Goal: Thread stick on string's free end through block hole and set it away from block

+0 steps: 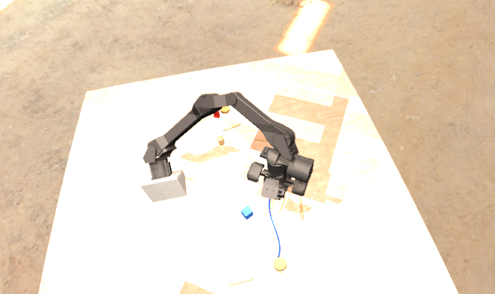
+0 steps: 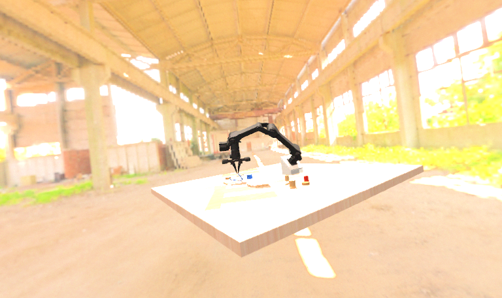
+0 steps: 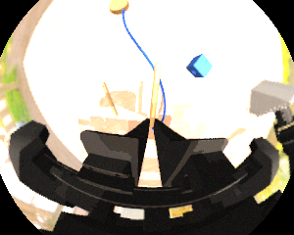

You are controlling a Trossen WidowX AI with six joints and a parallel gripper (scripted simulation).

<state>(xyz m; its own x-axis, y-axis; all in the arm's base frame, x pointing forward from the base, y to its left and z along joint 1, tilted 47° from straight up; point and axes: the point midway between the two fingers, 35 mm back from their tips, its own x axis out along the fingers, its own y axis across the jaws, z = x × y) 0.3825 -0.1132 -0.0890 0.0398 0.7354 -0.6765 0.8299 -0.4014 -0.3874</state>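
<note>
My gripper tip is 10 mm to the left of the thin wooden stick and 10 mm past it. Also, from my gripper tip: round wooden button 220 mm to the right, 50 mm below, 50 mm behind; then blue cube 120 mm behind, 50 mm below, 30 mm to the right; then wooden cylinder 450 mm to the left, 40 mm below, 30 mm behind.
</note>
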